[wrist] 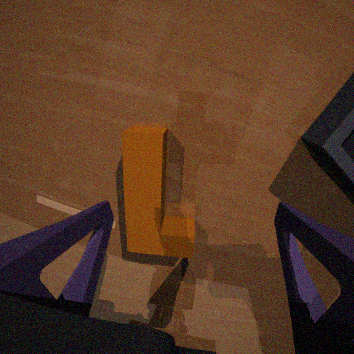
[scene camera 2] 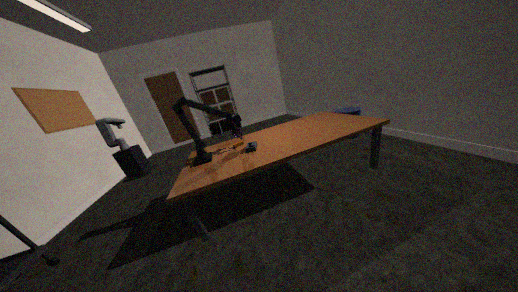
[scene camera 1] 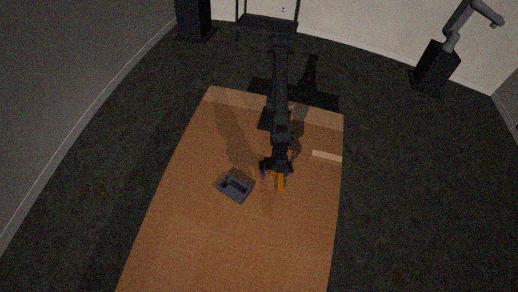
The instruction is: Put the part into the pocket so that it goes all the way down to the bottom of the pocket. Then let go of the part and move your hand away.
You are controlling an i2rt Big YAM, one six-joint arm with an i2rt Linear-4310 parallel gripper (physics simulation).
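Frame: origin at the arm's base, x right, y ahead, z up, level; millimetres.
Seen in the pictures: gripper, fingertip midpoint: [wrist: 191,210] [scene camera 2: 239,138] [scene camera 1: 273,177]; arm's base, origin of the base link: [scene camera 2: 203,157].
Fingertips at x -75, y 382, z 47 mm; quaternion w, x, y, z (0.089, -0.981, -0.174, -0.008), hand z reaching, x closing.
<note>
Pixels of each thing's top centre, then the offset from my fingertips to it. Level surfaces: height alone.
- orange L-shaped part, middle of its top: [wrist: 160,202] [scene camera 1: 277,178] dy -27, dx -17, dz -46 mm
- dark grey block with the pocket, middle of its top: [scene camera 1: 233,186] [scene camera 2: 251,144] dy +76, dx +162, dz -40 mm
- wooden table, its level: dz -76 mm
The orange L-shaped part [scene camera 1: 280,183] [wrist: 143,190] lies on the table, its long leg pointing up in the wrist view and its short leg at the lower right. My gripper [scene camera 1: 275,173] [scene camera 2: 239,135] [wrist: 191,210] is open and empty above the part, with the purple fingers spread wide on either side of it. The dark grey block with the pocket [scene camera 1: 242,199] [scene camera 2: 251,147] [wrist: 326,119] sits on the table, to the left of the part in scene camera 1 and cut off at the right edge in the wrist view. The part is outside the pocket.
The wooden table [scene camera 1: 225,250] [scene camera 2: 320,126] carries my arm's base at its end. A pale strip [scene camera 1: 326,155] [wrist: 55,204] lies on the table near the right edge in scene camera 1. Another arm on a black pedestal [scene camera 1: 436,65] [scene camera 2: 131,161] stands on the floor away from the table.
</note>
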